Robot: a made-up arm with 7 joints.
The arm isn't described. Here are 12 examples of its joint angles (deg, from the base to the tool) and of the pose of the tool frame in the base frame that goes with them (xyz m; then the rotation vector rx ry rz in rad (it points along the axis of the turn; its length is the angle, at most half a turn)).
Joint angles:
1: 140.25 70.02 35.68 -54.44 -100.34 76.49 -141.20
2: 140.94 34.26 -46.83 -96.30 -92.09 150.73 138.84
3: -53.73 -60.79 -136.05 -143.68 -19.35 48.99 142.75
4: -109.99 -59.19 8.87 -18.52 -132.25 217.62 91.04
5: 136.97 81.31 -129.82 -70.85 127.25 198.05 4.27
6: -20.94 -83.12 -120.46 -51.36 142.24 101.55 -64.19
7: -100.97 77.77 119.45 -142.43 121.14 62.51 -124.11
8: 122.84 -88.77 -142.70 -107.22 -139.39 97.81 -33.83
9: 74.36 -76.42 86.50 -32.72 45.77 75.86 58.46
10: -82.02 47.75 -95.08 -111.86 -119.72 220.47 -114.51
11: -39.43 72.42 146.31 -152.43 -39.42 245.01 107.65
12: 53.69 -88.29 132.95 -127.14 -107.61 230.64 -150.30
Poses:
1: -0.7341 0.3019 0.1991 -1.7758 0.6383 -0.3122
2: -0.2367 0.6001 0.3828 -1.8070 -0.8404 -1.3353
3: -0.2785 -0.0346 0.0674 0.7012 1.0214 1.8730
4: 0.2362 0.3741 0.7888 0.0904 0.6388 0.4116
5: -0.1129 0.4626 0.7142 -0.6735 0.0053 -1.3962
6: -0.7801 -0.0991 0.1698 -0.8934 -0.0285 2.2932
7: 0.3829 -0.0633 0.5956 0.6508 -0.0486 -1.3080
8: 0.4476 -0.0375 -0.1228 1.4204 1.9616 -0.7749
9: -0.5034 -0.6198 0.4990 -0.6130 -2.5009 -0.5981
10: -0.3558 -0.2764 0.4731 -1.7000 -1.9077 0.6160
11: 0.1593 0.0741 0.6520 -0.3233 -0.1806 0.8855
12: -0.3125 -0.0593 0.0353 1.8631 2.1060 0.8800
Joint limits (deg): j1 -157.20..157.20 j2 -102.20..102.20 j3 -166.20..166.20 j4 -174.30..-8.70 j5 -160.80..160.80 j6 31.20..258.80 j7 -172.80..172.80
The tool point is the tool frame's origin. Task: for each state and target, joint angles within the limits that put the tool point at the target. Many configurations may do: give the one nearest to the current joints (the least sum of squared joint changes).
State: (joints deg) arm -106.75 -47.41 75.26 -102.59 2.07 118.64 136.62
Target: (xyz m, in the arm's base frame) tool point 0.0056 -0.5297 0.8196
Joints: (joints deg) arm -137.77 -6.54 44.69 -91.57 4.64 117.87 136.62
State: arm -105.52 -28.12 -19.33 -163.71 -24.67 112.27 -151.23
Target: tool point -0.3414 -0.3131 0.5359
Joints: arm -110.64 -17.24 -26.63 -138.59 -22.80 115.28 -151.23
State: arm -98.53 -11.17 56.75 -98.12 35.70 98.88 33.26
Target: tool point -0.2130 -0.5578 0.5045
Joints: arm -132.42 6.57 23.56 -112.88 36.95 99.85 33.26
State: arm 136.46 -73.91 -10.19 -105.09 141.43 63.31 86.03
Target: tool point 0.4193 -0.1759 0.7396
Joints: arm 114.88 -102.20 -35.90 -116.96 141.14 62.11 86.03
